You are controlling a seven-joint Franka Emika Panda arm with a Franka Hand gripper.
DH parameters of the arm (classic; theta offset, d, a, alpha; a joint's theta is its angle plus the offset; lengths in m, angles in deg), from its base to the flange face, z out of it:
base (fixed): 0 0 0 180
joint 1: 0 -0.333 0 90
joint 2: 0 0 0 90
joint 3: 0 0.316 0.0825 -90
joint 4: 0 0 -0.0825 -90
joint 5: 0 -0.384 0 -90
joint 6: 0 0 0.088 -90
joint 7: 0 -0.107 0 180
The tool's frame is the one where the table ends.
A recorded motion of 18 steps. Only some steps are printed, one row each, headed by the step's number.
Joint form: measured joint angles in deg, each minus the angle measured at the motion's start. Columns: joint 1, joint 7, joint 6, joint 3, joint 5, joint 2, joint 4.
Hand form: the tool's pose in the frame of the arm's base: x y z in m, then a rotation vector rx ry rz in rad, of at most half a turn. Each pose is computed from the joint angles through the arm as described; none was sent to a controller.
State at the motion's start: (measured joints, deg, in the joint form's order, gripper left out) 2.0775 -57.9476 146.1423 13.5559 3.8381 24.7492 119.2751
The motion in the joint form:
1: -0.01 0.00 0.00 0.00 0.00 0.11 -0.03
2: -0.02 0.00 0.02 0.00 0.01 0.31 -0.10
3: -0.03 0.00 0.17 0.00 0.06 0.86 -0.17
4: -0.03 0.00 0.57 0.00 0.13 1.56 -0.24
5: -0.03 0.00 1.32 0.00 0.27 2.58 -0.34
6: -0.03 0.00 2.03 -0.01 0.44 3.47 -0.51
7: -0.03 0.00 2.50 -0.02 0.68 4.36 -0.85
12: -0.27 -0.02 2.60 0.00 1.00 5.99 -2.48
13: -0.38 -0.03 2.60 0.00 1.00 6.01 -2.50
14: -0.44 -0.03 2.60 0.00 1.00 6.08 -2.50
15: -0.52 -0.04 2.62 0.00 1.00 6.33 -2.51
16: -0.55 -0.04 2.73 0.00 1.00 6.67 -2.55
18: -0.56 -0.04 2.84 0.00 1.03 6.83 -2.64
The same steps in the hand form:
1: 0.5810 0.1170 0.2255 -2.8345 1.1646 -0.0104
2: 0.5811 0.1172 0.2239 -2.8350 1.1646 -0.0075
3: 0.5807 0.1174 0.2191 -2.8367 1.1646 0.0010
4: 0.5805 0.1177 0.2132 -2.8369 1.1643 0.0076
5: 0.5802 0.1181 0.2048 -2.8361 1.1626 0.0134
6: 0.5806 0.1184 0.1981 -2.8348 1.1603 0.0148
7: 0.5815 0.1187 0.1921 -2.8353 1.1571 0.0170
12: 0.5879 0.1223 0.1862 -2.8347 1.1480 0.0163
13: 0.5878 0.1234 0.1862 -2.8356 1.1455 0.0165
14: 0.5875 0.1241 0.1854 -2.8366 1.1443 0.0183
15: 0.5868 0.1249 0.1830 -2.8383 1.1433 0.0240
16: 0.5863 0.1253 0.1800 -2.8388 1.1433 0.0293
18: 0.5866 0.1255 0.1791 -2.8383 1.1426 0.0286

